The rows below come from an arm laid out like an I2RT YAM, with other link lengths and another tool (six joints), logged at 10 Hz.
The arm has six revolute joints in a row. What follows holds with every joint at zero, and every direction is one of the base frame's. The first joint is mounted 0.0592 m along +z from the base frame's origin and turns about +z. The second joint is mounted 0.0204 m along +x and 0.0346 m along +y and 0.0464 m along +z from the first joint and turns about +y. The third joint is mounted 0.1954 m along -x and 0.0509 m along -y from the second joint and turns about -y. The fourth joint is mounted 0.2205 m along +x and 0.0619 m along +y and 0.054 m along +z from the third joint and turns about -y. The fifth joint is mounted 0.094 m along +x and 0.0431 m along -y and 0.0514 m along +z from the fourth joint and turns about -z. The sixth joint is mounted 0.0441 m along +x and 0.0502 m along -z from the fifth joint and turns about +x. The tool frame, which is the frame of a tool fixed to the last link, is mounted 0.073 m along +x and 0.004 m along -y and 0.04 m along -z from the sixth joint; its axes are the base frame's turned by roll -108.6, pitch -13.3 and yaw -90 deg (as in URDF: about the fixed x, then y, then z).
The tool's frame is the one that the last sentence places.
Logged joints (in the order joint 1, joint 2, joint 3, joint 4, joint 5, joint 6), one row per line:
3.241 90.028 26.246 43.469 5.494 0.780
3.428 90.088 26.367 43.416 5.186 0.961
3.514 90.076 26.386 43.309 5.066 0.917
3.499 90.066 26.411 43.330 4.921 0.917
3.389 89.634 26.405 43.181 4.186 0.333
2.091 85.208 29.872 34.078 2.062 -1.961
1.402 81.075 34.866 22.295 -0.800 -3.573
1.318 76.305 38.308 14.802 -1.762 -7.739
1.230 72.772 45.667 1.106 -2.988 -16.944
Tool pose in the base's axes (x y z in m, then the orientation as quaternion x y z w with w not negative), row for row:
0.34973 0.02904 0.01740 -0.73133 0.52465 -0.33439 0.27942
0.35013 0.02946 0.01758 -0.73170 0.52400 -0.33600 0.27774
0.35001 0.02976 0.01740 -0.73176 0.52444 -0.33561 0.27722
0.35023 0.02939 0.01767 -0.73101 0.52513 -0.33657 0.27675
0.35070 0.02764 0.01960 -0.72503 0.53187 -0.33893 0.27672
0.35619 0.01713 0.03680 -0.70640 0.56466 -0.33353 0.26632
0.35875 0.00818 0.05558 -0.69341 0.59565 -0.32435 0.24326
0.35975 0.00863 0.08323 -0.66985 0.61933 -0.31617 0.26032
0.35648 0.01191 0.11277 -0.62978 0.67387 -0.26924 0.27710
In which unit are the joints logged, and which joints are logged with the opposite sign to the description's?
The joints are logged in degrees. Opposite sign: joint 5, joint 6.
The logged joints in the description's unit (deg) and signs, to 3 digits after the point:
3.241 90.028 26.246 43.469 -5.494 -0.780
3.428 90.088 26.367 43.416 -5.186 -0.961
3.514 90.076 26.386 43.309 -5.066 -0.917
3.499 90.066 26.411 43.330 -4.921 -0.917
3.389 89.634 26.405 43.181 -4.186 -0.333
2.091 85.208 29.872 34.078 -2.062 1.961
1.402 81.075 34.866 22.295 0.800 3.573
1.318 76.305 38.308 14.802 1.762 7.739
1.230 72.772 45.667 1.106 2.988 16.944

